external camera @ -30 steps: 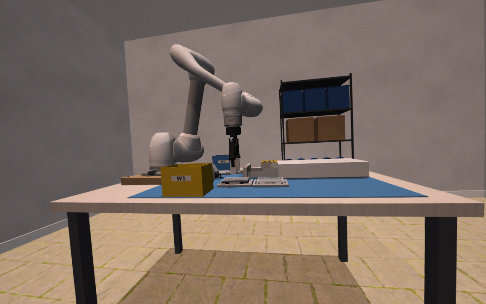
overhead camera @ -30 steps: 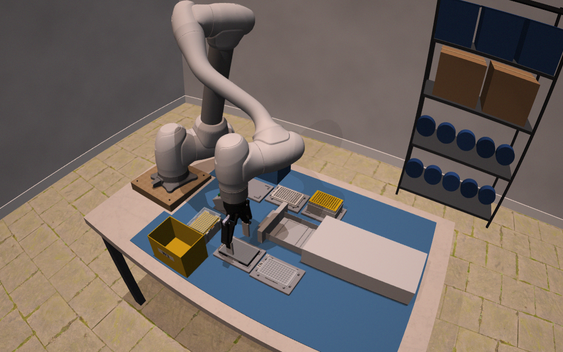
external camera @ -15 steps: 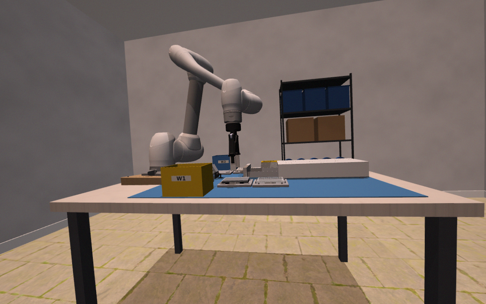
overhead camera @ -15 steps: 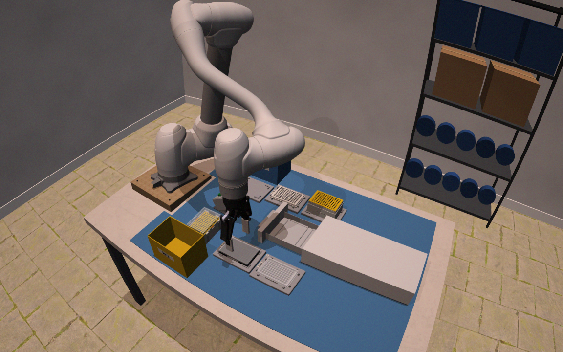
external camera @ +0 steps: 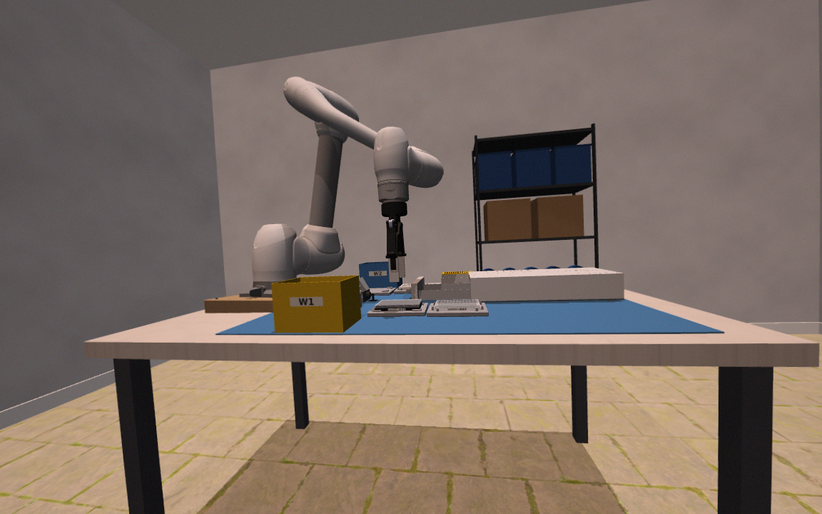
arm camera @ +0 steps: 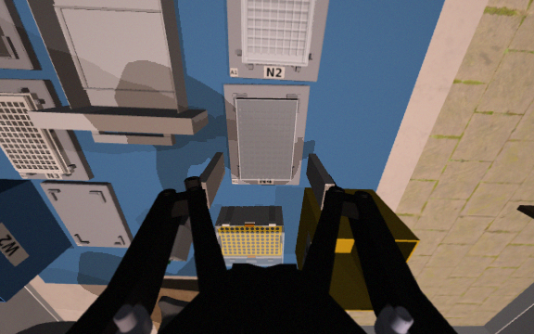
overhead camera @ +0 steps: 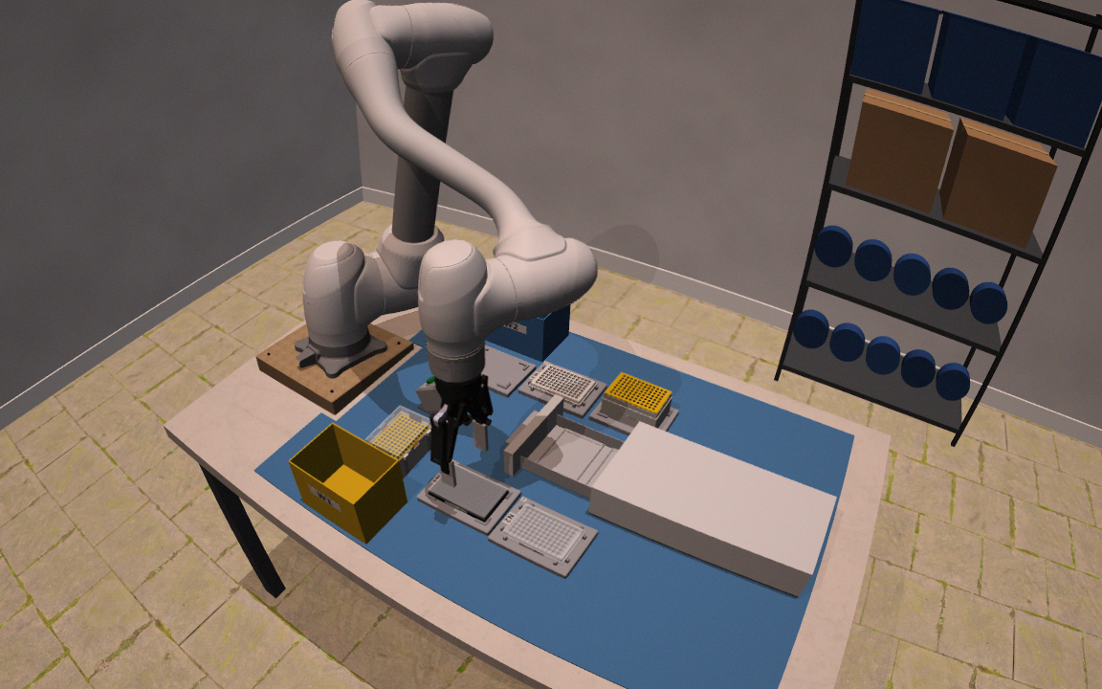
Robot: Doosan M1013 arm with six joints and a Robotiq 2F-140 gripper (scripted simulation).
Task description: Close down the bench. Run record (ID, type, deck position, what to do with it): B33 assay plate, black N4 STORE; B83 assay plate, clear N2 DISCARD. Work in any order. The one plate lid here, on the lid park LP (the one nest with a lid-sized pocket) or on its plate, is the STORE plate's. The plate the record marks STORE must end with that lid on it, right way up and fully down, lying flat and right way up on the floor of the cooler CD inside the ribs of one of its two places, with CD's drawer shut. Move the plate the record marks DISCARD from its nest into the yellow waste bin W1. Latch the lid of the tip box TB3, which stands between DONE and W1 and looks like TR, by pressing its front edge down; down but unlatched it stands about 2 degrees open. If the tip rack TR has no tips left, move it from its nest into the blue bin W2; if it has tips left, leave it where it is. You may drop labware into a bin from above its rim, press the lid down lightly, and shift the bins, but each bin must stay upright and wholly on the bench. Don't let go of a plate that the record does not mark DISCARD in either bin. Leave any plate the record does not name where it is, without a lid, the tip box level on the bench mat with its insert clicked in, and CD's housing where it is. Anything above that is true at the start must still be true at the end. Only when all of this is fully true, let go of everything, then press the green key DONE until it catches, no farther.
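My hand is 9 cm above the clear plate lid. Round my hand: nest N4: 11 cm below; nest N2: 17 cm ahead, 11 cm below, 2 cm to the left; black plate: 10 cm below.
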